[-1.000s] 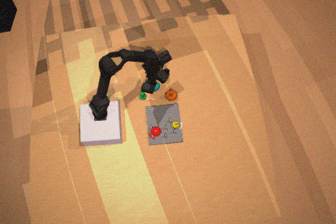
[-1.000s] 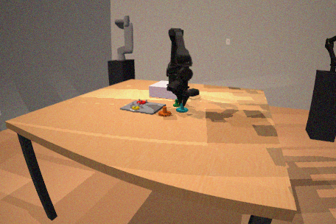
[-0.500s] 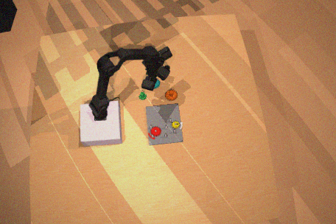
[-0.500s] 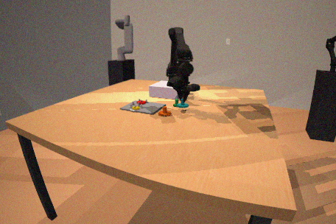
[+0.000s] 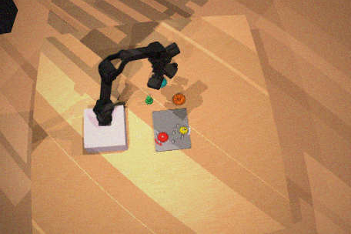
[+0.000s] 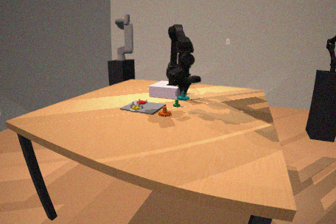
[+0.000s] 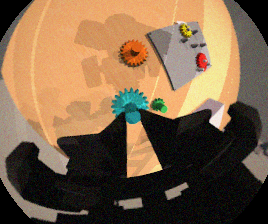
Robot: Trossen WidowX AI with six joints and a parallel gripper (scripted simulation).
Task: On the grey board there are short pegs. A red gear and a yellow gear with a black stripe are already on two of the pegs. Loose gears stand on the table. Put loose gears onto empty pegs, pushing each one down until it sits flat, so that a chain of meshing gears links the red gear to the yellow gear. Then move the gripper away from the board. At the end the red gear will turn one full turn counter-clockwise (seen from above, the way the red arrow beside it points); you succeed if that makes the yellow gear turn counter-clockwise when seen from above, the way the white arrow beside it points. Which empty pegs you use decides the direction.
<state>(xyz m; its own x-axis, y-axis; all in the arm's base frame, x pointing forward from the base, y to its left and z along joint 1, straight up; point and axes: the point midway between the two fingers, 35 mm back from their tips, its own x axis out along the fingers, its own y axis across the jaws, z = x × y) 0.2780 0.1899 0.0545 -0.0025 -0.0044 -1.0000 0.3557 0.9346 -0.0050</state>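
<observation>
The yellow gear lies 10 cm ahead of my gripper tip, 24 cm to the right of it and 8 cm below it. The rest, counted from my gripper tip: teal gear: 1 cm below; then orange gear: 9 cm ahead, 7 cm to the right, 8 cm below; then small green gear: 6 cm behind, 7 cm to the right, 8 cm below.
</observation>
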